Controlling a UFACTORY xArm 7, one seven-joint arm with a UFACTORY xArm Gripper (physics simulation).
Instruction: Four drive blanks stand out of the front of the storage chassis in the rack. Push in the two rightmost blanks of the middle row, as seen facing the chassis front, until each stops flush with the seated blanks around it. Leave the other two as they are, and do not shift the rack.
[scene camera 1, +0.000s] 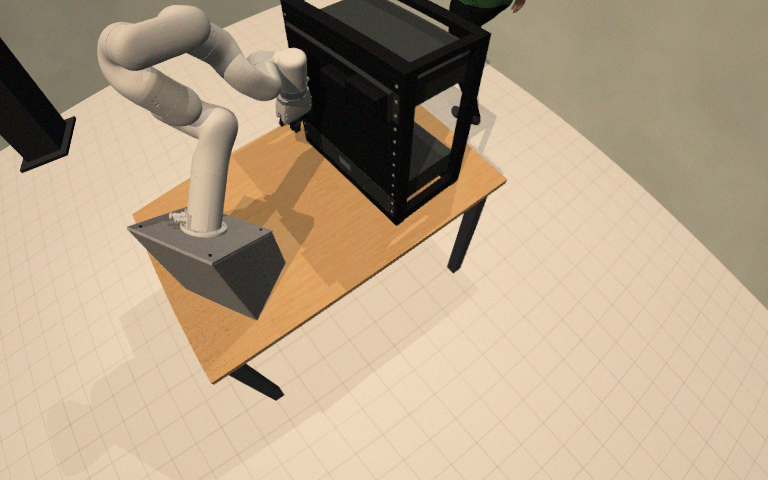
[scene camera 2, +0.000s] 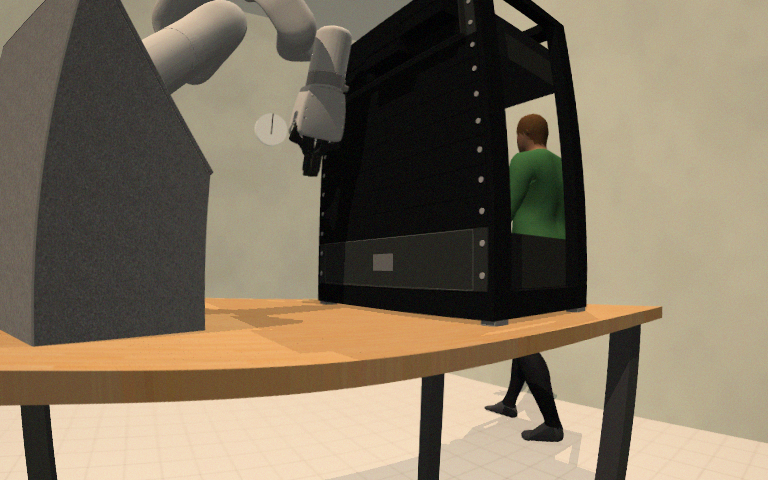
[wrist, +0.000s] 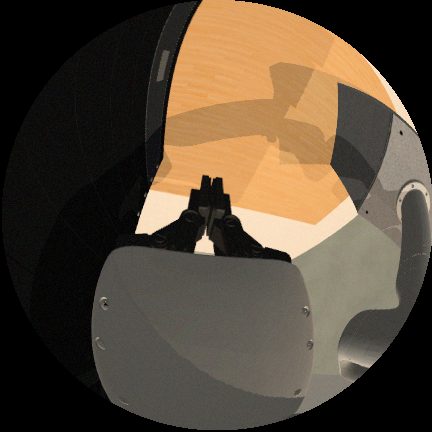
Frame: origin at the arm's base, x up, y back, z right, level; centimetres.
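Seen in the pictures: gripper, fingertip midpoint: (scene camera 1: 295, 129) (scene camera 2: 309, 176) (wrist: 208, 189); arm's base, origin of the base link: (scene camera 1: 203, 228) (scene camera 2: 101, 104) (wrist: 413, 203).
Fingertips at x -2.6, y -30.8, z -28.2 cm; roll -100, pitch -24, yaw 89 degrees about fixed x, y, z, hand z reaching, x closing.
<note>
Offsets run from my fingertips to a thing's top centre. "*": to the spot under its first point. Level surfaces: height alone.
The black rack (scene camera 1: 400, 152) (scene camera 2: 499, 226) stands upright on the table. The storage chassis front {* dx +5.4, dy -15.4, dz +11.0 cm} (scene camera 1: 353, 127) (scene camera 2: 407, 158) (wrist: 55, 125) inside it is very dark. Raised dark shapes {* dx +28.1, dy -15.8, dz +23.0 cm} (scene camera 1: 365, 90) show on its upper part in scene camera 1, but I cannot tell single drive blanks or their rows apart. My gripper (scene camera 1: 290, 126) (scene camera 2: 310, 173) (wrist: 208, 189) is shut and empty, with its fingers pointing down. It is high above the table at the left end of the rack front, close to it. Whether the gripper's body touches the front is hidden by the darkness.
A grey panel with a pale label {* dx -15.7, dy -13.0, dz +5.0 cm} (scene camera 1: 344, 162) (scene camera 2: 382, 262) (wrist: 163, 65) is low on the rack front. The arm's grey wedge base (scene camera 1: 249, 277) (scene camera 2: 124, 226) (wrist: 360, 145) stands on the wooden table {dx -25.2 cm} (scene camera 1: 339, 243) (scene camera 2: 339, 345) (wrist: 225, 60). A person in green (scene camera 2: 538, 186) is behind the rack.
</note>
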